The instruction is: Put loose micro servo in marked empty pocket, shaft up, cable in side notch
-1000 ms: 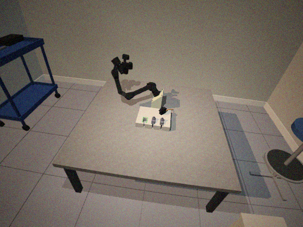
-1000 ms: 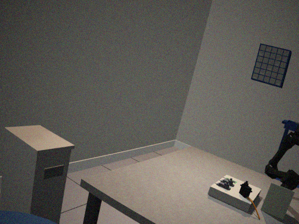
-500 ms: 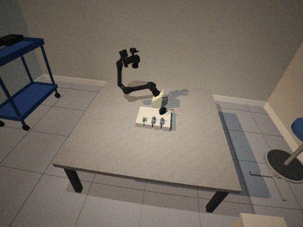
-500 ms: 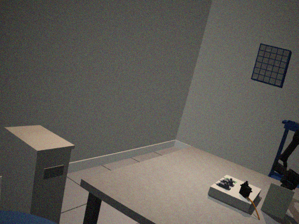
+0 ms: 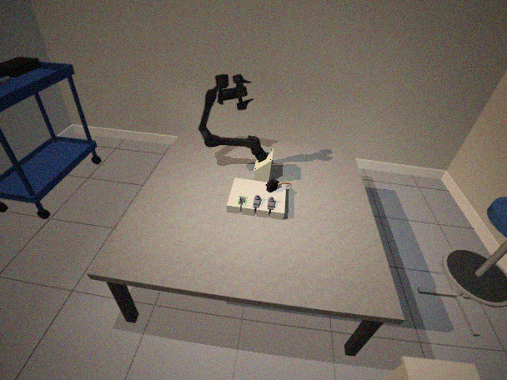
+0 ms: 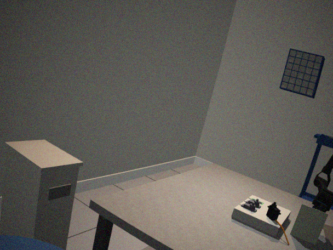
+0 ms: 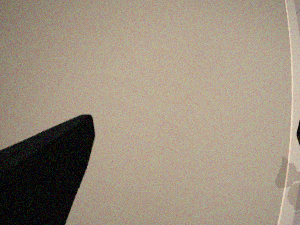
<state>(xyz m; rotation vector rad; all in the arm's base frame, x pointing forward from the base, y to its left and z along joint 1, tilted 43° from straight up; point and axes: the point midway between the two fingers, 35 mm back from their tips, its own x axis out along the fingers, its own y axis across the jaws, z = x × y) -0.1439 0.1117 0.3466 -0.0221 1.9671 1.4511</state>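
Right now my gripper tip is 440 mm above the deck, 340 mm short of it and 170 mm to the right of it.
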